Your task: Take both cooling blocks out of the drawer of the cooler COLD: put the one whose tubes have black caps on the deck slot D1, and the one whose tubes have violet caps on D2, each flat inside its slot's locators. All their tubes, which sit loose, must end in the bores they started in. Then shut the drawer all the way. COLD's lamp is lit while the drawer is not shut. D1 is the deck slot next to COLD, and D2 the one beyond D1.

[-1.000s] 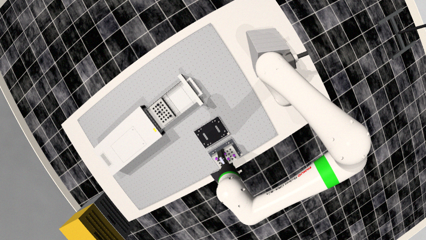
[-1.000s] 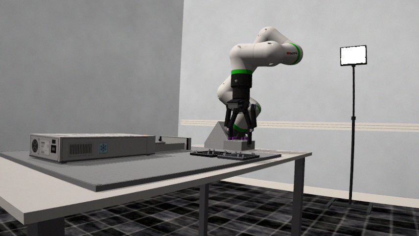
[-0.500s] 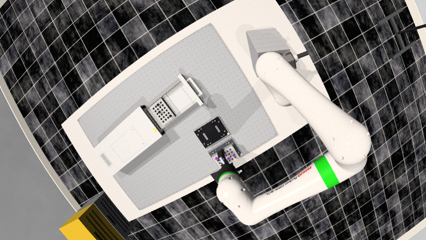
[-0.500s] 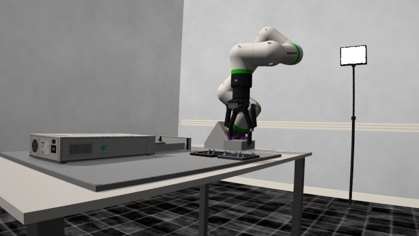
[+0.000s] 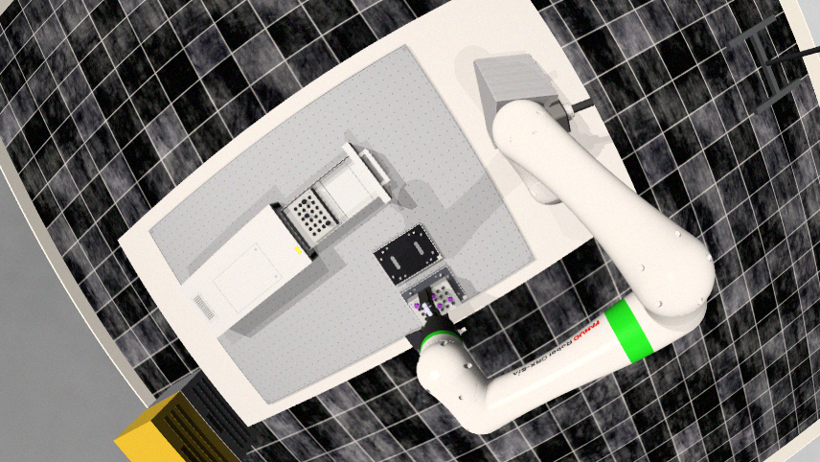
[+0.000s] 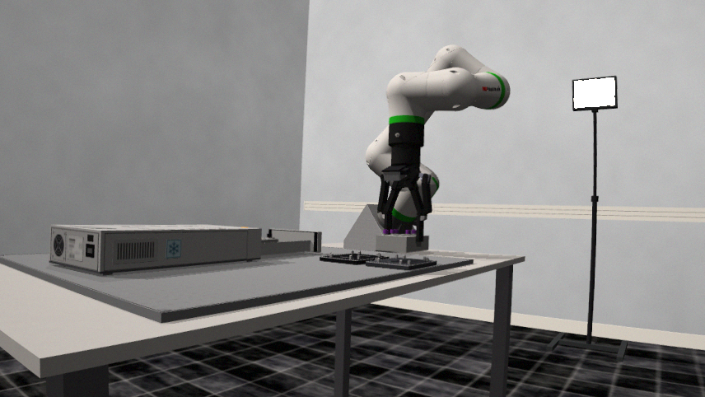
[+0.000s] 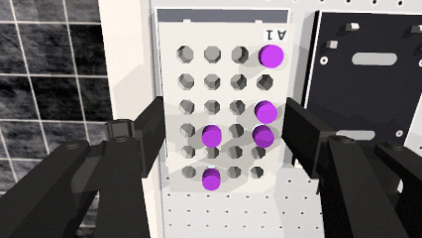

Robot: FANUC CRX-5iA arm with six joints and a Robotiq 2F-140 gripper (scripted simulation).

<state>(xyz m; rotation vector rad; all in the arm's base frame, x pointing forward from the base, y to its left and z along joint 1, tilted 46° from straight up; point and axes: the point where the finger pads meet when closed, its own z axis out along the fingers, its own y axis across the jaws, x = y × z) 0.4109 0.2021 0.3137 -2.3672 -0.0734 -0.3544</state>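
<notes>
Now: the violet-capped cooling block 30 mm below my hand. Round my hand: slot D1 (20 mm ahead, 150 mm to the right, 80 mm below); cooler drawer (140 mm ahead, 380 mm to the right, 50 mm below); slot D2 (80 mm below).
</notes>
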